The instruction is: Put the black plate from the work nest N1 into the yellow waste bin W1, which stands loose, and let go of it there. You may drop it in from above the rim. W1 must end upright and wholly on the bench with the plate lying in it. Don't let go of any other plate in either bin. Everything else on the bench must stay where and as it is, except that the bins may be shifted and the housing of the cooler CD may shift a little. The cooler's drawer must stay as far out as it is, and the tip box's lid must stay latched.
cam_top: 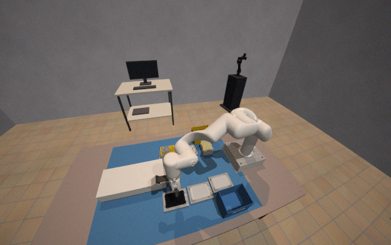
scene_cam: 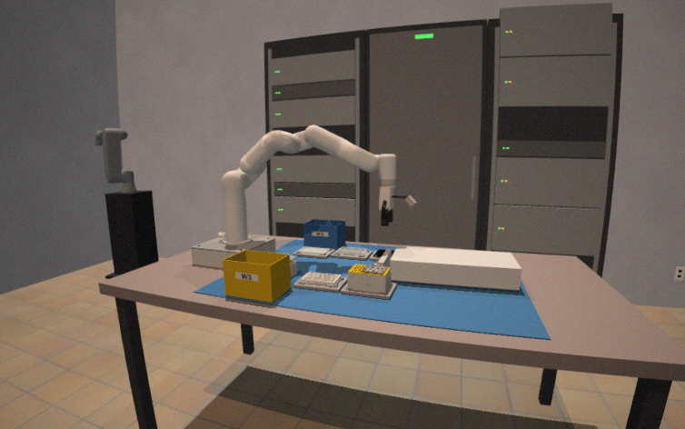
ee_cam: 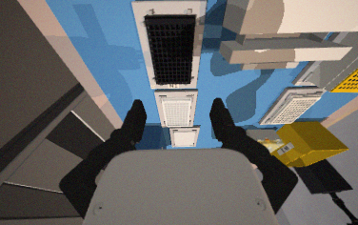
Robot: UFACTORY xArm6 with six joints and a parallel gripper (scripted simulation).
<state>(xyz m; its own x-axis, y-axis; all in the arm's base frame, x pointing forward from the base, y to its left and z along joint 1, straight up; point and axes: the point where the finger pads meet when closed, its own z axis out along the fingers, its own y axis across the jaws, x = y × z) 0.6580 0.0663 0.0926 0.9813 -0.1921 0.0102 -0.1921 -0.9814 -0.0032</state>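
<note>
Right now my hand is 2 cm short of the black plate, 1 cm to the right of it and 15 cm above it. From my hand the other things lie so: drawer (11 cm ahead, 21 cm to the right, 14 cm below); then work nest N1 (2 cm ahead, 1 cm to the left, 16 cm below); then white cooler (17 cm ahead, 22 cm to the right, 13 cm below).
</note>
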